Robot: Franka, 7 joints.
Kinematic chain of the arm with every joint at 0, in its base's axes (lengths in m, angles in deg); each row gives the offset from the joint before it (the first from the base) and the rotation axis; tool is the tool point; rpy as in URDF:
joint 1: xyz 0 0 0.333 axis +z
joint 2: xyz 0 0 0 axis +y
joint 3: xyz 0 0 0.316 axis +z
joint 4: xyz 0.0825 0 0 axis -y
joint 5: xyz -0.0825 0 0.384 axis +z
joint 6: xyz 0 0 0 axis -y
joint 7: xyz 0.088 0 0 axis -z
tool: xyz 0 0 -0.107 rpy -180 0 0
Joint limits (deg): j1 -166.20..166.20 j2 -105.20..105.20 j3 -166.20..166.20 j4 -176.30..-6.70 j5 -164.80..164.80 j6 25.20..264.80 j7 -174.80..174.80
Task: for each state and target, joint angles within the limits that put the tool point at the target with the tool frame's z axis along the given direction. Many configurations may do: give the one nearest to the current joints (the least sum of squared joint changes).
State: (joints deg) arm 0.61 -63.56 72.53 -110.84 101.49 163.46 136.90
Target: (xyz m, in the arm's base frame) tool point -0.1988 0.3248 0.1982 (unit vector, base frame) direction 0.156 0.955 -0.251
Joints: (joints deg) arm 45.81 -98.11 117.99 -143.59 145.33 174.11 136.90
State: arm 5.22 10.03 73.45 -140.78 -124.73 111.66 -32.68
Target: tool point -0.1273 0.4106 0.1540 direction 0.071 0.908 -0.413
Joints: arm 37.81 37.34 63.14 -148.70 -156.70 116.65 -32.68
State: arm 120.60 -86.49 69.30 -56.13 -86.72 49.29 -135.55
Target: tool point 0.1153 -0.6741 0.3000 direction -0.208 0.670 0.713
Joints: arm 120.79 -103.36 91.02 -30.75 -62.79 36.82 -135.55
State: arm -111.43 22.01 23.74 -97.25 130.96 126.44 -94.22
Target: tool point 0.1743 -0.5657 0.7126 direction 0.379 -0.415 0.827
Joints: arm -100.23 -2.59 24.90 -102.27 164.80 110.28 -94.22
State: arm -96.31 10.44 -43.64 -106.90 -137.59 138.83 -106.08
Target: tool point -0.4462 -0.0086 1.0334 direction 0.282 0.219 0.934
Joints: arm -119.18 8.11 -67.70 -55.90 -157.57 104.00 -106.08
